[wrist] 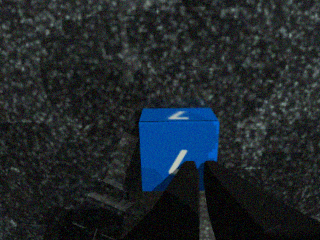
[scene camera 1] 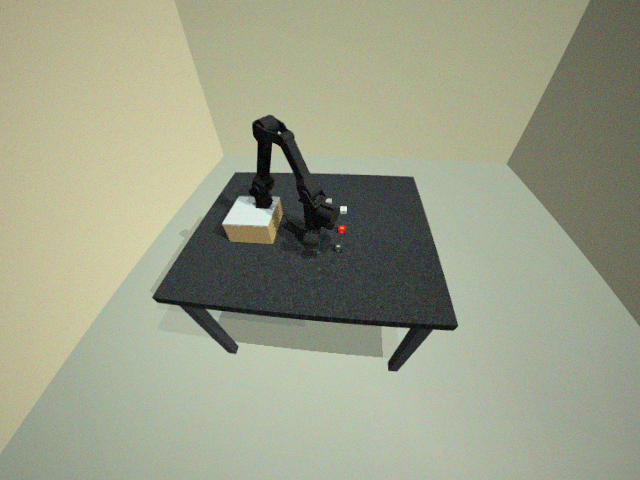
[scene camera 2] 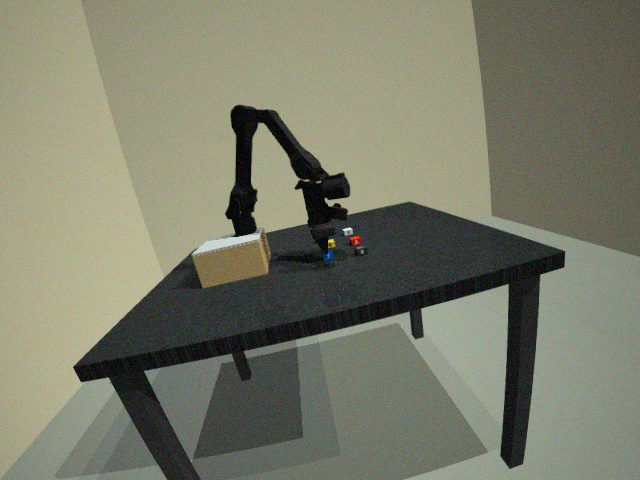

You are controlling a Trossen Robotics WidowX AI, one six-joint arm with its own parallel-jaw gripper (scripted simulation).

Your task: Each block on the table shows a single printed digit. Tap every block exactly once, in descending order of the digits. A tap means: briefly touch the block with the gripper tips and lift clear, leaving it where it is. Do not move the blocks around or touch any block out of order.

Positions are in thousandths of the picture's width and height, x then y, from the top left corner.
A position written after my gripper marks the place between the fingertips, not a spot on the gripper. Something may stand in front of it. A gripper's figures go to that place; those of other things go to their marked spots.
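My gripper (wrist: 620, 710) is 10 cm from the lens. There is a blue block (wrist: 523, 569) as well, and the blue block is 10 cm from the lens.
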